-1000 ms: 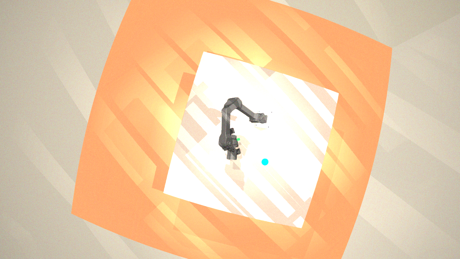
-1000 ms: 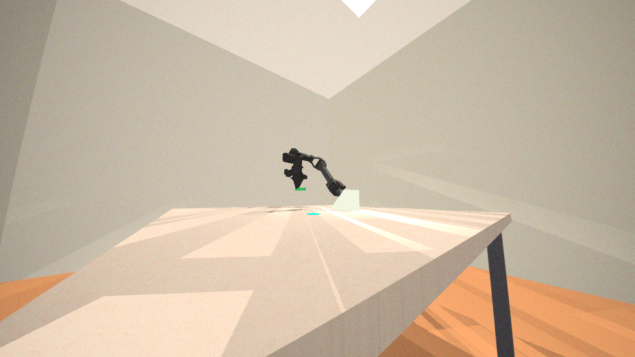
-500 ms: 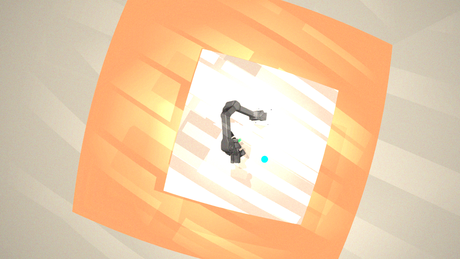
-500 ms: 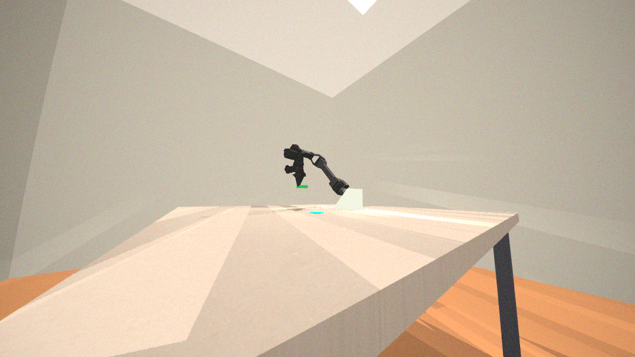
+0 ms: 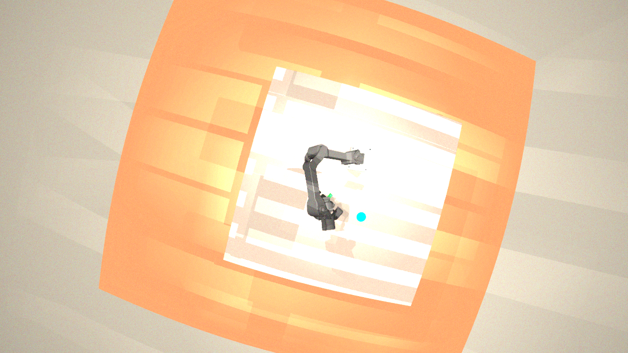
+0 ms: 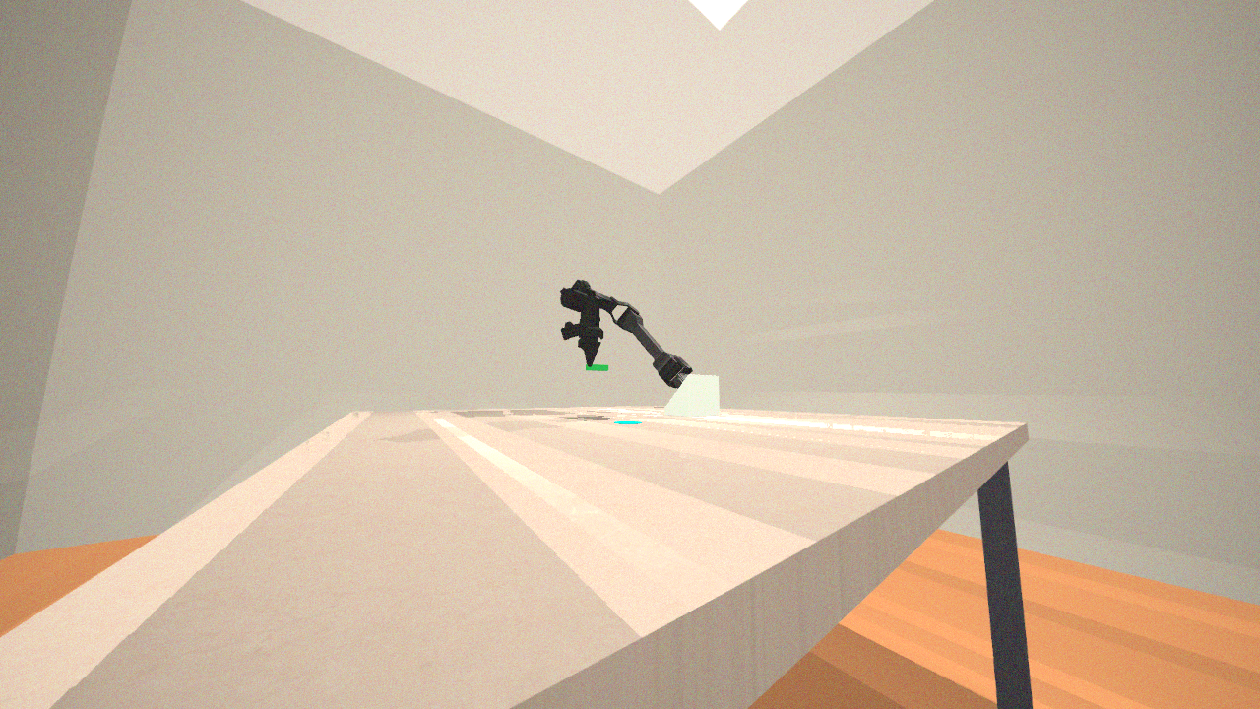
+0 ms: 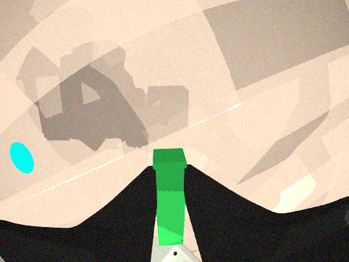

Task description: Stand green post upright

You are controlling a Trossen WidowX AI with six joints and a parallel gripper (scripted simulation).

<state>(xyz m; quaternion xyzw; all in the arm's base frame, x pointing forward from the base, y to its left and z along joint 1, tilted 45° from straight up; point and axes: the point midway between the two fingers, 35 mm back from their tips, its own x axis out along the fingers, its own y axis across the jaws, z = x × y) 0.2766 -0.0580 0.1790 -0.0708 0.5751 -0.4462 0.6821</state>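
Right now the cyan circle is 25 cm to the left of my gripper tip, 14 cm below it and 8 cm ahead of it. From my gripper tip the other things lie so: green post: 2 cm behind, 1 cm to the left.
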